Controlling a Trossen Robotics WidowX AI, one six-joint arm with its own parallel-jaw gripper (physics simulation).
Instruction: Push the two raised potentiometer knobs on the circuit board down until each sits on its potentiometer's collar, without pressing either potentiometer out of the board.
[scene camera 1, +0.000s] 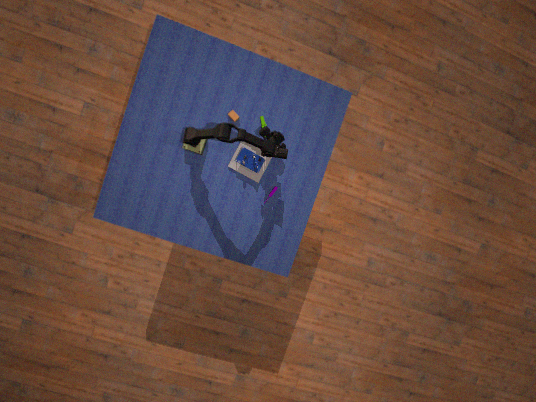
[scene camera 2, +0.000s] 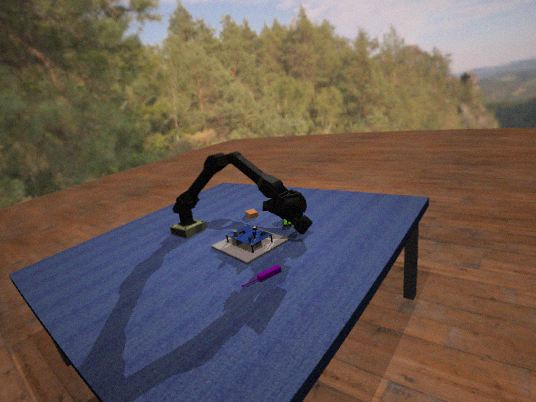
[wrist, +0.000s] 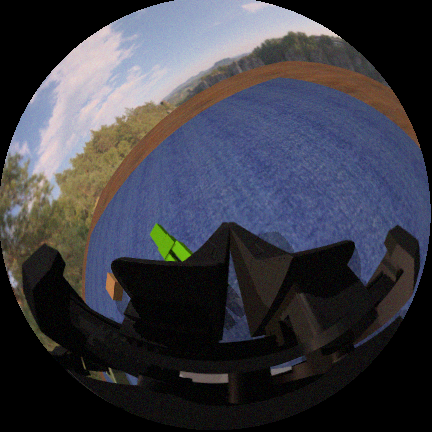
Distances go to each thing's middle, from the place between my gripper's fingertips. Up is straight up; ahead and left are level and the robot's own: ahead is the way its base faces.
My hand is 70 mm past the green pliers (wrist: 168, 246), 20 mm above it and 10 mm to the left of it.
